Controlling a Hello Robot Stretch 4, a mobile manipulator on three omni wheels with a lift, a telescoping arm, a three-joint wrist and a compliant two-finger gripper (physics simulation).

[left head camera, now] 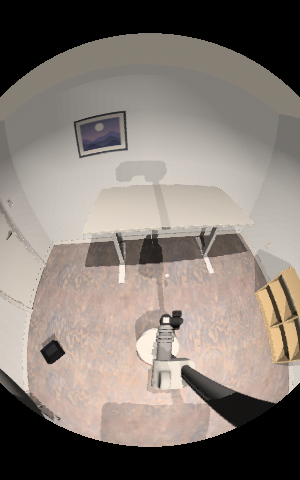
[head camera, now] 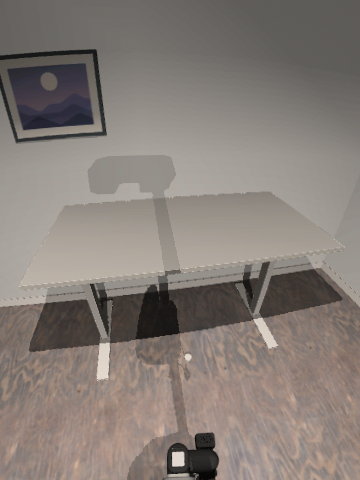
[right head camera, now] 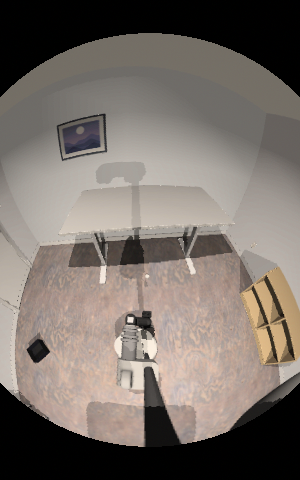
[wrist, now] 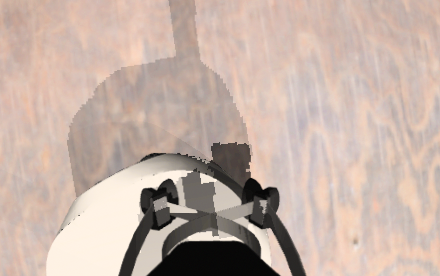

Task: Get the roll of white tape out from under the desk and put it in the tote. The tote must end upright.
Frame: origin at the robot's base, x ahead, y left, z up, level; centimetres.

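Seen in the pictures: gripper, fingertip midpoint: (left head camera: 170, 325) (wrist: 210, 195); robot's base at its link origin: (left head camera: 156, 344) (right head camera: 136, 345).
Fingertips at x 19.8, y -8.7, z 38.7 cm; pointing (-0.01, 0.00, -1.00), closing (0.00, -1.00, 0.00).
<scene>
Pixels of each thing's top centre, then the offset from my fingertips to it. "spot": a spot on its surface instead. Level surfaces: height alone.
- tape at its top centre: (head camera: 187, 357) (right head camera: 146, 275) (left head camera: 166, 274) dx +69.6, dy +0.0, dz -39.1 cm
- desk at its surface level: dz +53.5 cm
- tote at its top centre: (left head camera: 49, 351) (right head camera: 34, 350) dx -62.8, dy +131.6, dz -31.5 cm
- desk's left leg at a spot on its surface: (head camera: 97, 312) spot: dx +85.2, dy +61.6, dz -7.4 cm
- right leg at a spot on its surface: (head camera: 261, 292) spot: dx +104.0, dy -58.3, dz -11.3 cm
A small white round thing, likely the roll of tape (head camera: 188, 357) (left head camera: 167, 275) (right head camera: 147, 276), lies on the floor between the two front feet of the desk (head camera: 225, 225) (left head camera: 200, 205) (right head camera: 175, 205), just outside the desk's dark shadow. My gripper (wrist: 210, 195) is open and empty. It points down over my white round base, well on the near side of the white thing. In the head views the wrist hides its fingers. A small black box, possibly the tote (left head camera: 52, 352) (right head camera: 38, 351), sits on the floor at the left; its opening is hard to make out.
A light wooden cubby shelf (left head camera: 276, 327) (right head camera: 261, 327) stands at the right wall. The desk's left leg (head camera: 97, 312) and right leg (head camera: 261, 292) end in long pale feet on the floor. A framed picture (head camera: 52, 95) hangs on the wall behind the desk.
</scene>
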